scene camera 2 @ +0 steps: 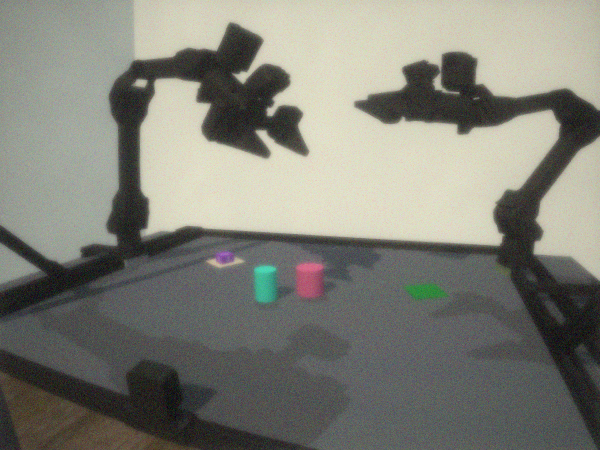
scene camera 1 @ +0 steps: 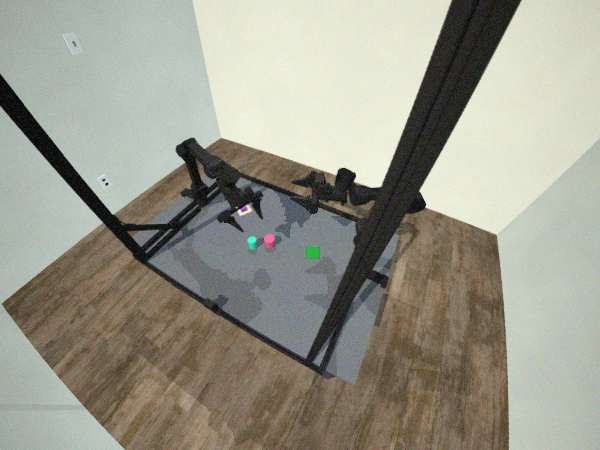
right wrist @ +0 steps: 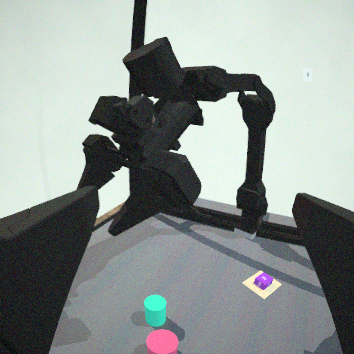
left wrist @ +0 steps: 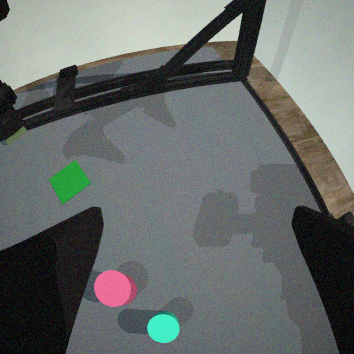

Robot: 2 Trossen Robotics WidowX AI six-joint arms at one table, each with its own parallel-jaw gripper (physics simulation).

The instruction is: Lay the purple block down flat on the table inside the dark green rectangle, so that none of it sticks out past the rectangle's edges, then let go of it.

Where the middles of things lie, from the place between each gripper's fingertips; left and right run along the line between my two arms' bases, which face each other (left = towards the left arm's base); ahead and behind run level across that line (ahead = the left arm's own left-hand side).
Labels:
My right hand is 32 cm above the pink cylinder (scene camera 2: 309, 277), 9 cm to the right of it and 4 cm past it. Round my right hand: dark green rectangle (left wrist: 71, 179): 34 cm below, 12 cm to the right, 3 cm behind; then teal cylinder (scene camera 2: 265, 277): 32 cm below, 16 cm to the left, 8 cm behind.
The teal cylinder is 220 mm below my left hand, 60 mm to the left of it and 60 mm ahead of it. Round my left hand: dark green rectangle (250 mm below, 230 mm to the right, 120 mm ahead); pink cylinder (230 mm below, 100 mm ahead, 20 mm to the right).

